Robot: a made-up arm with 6 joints. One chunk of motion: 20 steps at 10 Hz.
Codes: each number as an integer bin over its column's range. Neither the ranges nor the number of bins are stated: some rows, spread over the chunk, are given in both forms.
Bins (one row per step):
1: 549 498 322 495 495 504
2: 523 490 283 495 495 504
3: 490 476 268 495 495 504
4: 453 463 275 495 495 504
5: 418 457 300 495 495 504
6: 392 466 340 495 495 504
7: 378 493 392 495 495 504
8: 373 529 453 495 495 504
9: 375 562 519 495 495 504
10: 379 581 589 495 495 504
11: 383 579 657 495 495 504
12: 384 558 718 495 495 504
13: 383 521 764 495 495 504
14: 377 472 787 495 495 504
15: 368 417 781 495 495 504
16: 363 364 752 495 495 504
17: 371 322 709 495 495 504
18: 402 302 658 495 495 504
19: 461 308 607 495 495 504
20: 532 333 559 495 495 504
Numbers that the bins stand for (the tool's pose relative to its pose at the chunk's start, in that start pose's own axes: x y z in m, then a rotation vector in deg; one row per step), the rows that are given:
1: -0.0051 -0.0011 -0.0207 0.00 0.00 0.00
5: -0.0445 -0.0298 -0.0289 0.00 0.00 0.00
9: -0.0574 0.0438 0.0522 0.00 0.00 0.00
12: -0.0547 0.0410 0.1259 0.00 0.00 0.00
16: -0.0610 -0.0949 0.1385 0.00 0.00 0.00
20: -0.0102 -0.1167 0.0670 0.00 0.00 0.00
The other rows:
2: -0.0129 -0.0067 -0.0352 0.00 0.00 0.00
3: -0.0229 -0.0165 -0.0407 0.00 0.00 0.00
4: -0.0340 -0.0256 -0.0381 0.00 0.00 0.00
6: -0.0523 -0.0235 -0.0141 0.00 0.00 0.00
7: -0.0565 -0.0046 0.0052 0.00 0.00 0.00
8: -0.0580 0.0207 0.0278 0.00 0.00 0.00
10: -0.0562 0.0571 0.0781 0.00 0.00 0.00
11: -0.0550 0.0557 0.1033 0.00 0.00 0.00
13: -0.0550 0.0151 0.1430 0.00 0.00 0.00
14: -0.0568 -0.0193 0.1515 0.00 0.00 0.00
15: -0.0595 -0.0578 0.1493 0.00 0.00 0.00
17: -0.0586 -0.1244 0.1226 0.00 0.00 0.00
18: -0.0493 -0.1384 0.1037 0.00 0.00 0.00
19: -0.0316 -0.1342 0.0848 0.00 0.00 0.00

